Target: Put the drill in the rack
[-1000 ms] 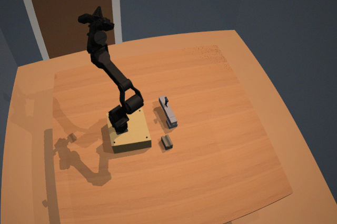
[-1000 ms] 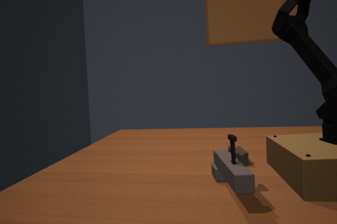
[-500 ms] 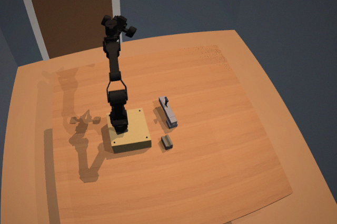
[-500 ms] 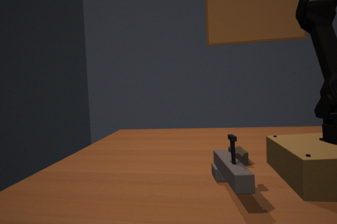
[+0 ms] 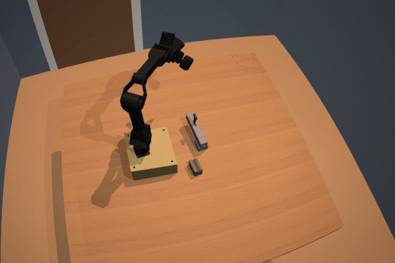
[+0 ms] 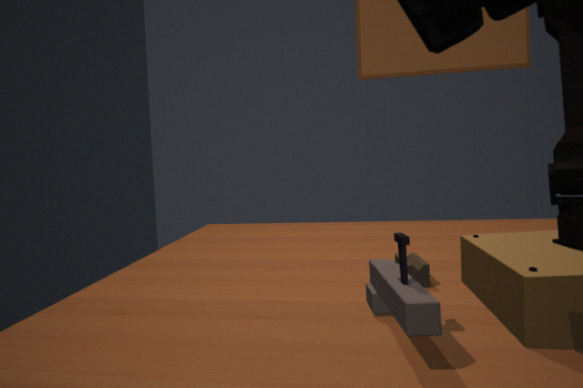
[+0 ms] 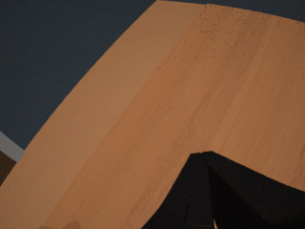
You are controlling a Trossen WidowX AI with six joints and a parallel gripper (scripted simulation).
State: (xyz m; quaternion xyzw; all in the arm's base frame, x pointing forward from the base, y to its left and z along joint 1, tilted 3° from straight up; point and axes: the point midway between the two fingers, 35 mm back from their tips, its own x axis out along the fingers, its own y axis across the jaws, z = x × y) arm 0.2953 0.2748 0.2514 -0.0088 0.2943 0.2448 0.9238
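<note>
My gripper tip is 4 cm past the dark key, 23 cm to the left of it and 21 cm above it. The rest, counted from my gripper tip: rack (12 cm behind, 43 cm to the right, 29 cm below); drill (4 cm behind, 28 cm to the right, 26 cm below); grey housing (4 cm behind, 26 cm to the right, 27 cm below).
</note>
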